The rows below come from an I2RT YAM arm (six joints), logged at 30 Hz.
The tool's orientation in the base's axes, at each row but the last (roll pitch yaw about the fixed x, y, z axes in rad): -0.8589 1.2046 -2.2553; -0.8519 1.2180 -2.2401; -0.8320 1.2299 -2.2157; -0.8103 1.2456 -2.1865; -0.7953 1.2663 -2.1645
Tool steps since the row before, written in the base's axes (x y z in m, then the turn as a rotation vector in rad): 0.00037 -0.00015 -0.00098 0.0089 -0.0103 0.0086; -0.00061 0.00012 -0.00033 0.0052 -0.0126 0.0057; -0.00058 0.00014 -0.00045 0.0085 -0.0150 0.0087; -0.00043 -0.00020 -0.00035 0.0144 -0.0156 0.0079; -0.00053 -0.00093 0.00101 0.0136 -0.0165 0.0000
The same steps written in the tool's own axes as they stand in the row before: 0.00087 0.00060 -0.00001 -0.0072 0.0048 0.0136; 0.00041 -0.00048 -0.00032 -0.0030 0.0017 0.0144; 0.00050 -0.00042 -0.00036 -0.0059 0.0037 0.0180; 0.00046 -0.00036 0.00002 -0.0061 0.0095 0.0197; -0.00064 -0.00089 0.00098 0.0018 0.0102 0.0187
